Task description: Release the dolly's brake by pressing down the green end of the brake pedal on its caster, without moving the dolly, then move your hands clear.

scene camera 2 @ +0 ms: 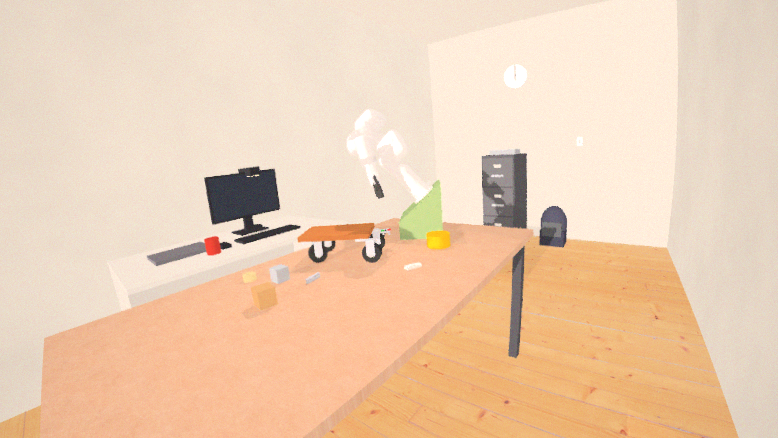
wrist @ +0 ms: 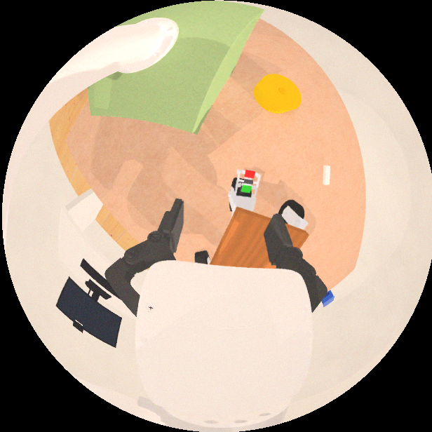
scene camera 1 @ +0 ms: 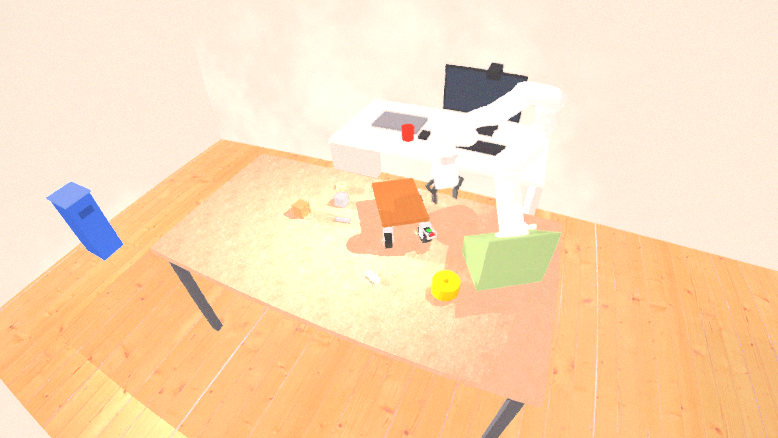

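There's a yellow cylinder here that I can see, along with a dolly and my gripper. In the wrist view, you'd find my gripper too.
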